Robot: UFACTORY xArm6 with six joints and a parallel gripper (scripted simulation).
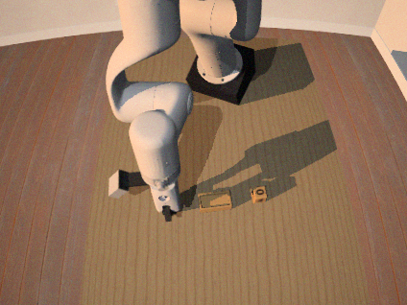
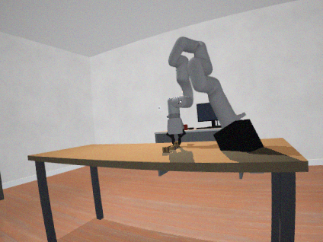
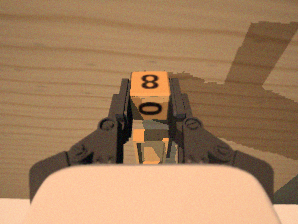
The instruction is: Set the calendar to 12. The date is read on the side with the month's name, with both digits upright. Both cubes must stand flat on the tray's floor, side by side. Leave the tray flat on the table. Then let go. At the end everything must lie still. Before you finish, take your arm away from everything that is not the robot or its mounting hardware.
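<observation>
The number cube is 1 cm ahead of my hand, 21 cm to the left of it and 2 cm below it. From my hand the other things lie so: tray: 11 cm to the left, 2 cm below.
</observation>
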